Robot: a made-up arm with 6 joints. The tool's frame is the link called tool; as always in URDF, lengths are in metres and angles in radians. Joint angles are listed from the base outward.
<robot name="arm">
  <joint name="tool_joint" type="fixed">
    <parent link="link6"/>
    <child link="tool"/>
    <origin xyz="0 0 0" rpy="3.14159 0 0"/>
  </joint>
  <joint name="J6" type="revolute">
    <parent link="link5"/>
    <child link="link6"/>
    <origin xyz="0.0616 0 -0.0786"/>
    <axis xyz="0 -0.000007 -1"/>
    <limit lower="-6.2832" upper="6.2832"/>
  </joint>
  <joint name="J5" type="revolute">
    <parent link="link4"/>
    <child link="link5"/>
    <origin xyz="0 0 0"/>
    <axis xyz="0 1 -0.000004"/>
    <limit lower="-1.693" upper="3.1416"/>
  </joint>
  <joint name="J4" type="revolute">
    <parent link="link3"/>
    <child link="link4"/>
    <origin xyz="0.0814 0 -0.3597"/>
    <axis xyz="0 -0.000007 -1"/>
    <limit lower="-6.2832" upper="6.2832"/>
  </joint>
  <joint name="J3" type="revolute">
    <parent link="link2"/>
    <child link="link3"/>
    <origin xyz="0.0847 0 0.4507"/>
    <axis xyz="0 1 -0.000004"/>
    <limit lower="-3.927" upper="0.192"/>
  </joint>
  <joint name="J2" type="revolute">
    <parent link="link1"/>
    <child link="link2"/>
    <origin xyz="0 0 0"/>
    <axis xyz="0 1 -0.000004"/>
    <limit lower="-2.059" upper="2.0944"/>
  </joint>
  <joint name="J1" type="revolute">
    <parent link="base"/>
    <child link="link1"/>
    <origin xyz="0 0 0.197"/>
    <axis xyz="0 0 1"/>
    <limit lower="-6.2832" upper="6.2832"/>
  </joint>
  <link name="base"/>
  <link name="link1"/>
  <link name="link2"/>
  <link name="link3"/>
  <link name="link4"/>
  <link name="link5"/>
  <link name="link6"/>
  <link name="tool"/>
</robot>
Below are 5 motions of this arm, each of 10 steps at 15 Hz.
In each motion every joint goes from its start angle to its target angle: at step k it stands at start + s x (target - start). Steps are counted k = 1, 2, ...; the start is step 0. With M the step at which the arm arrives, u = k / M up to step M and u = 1 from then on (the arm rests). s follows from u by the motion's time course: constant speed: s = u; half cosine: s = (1 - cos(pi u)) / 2; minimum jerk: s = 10 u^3 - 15 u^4 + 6 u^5.
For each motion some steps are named. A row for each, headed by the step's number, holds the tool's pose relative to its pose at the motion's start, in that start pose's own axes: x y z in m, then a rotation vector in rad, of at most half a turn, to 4 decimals.
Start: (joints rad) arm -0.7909 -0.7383 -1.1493 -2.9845 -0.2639 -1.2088
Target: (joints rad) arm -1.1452 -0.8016 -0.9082 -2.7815 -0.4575 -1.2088
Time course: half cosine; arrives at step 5
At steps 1, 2, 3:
1: 0.0077 0.0065 -0.0016 -0.0170 0.0394 0.0181
2: 0.0270 0.0234 -0.0069 -0.0585 0.1409 0.0712
3: 0.0492 0.0446 -0.0153 -0.1032 0.2619 0.1477

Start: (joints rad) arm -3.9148 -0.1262 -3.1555 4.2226 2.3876 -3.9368
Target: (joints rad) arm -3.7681 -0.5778 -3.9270 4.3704 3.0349 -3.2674
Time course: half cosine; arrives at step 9
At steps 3, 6, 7, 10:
3: 0.0758 -0.0889 0.0935 -0.3959 0.0679 0.2760
6: 0.2159 -0.1615 0.3052 -1.1918 0.3523 0.6654
7: 0.2486 -0.1600 0.3594 -1.4001 0.4578 0.7210
10: 0.2754 -0.1527 0.4046 -1.5803 0.5588 0.7495

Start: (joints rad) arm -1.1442 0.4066 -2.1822 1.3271 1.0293 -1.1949
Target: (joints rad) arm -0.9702 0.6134 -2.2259 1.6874 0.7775 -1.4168
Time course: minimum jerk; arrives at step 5
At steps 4, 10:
4: -0.0997 0.0178 0.1430 -0.0048 0.2045 0.1233
10: -0.1070 0.0176 0.1518 -0.0086 0.2127 0.1333

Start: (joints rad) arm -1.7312 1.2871 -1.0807 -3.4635 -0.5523 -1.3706
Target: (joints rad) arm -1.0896 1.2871 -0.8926 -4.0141 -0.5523 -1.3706
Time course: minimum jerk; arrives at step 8
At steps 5, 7, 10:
5: -0.1285 0.0275 0.0002 -0.0836 0.5077 -0.6972
7: -0.1710 0.0426 0.0062 -0.1286 0.6871 -0.9431
10: -0.1736 0.0436 0.0067 -0.1317 0.6982 -0.9582

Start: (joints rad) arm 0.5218 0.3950 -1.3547 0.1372 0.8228 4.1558
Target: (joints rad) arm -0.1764 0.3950 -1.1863 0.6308 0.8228 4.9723
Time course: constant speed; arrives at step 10
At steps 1, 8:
1: -0.0383 -0.0256 0.0015 -0.0063 0.0262 0.1859
8: -0.2407 -0.2641 0.0009 -0.0753 0.2312 1.4916

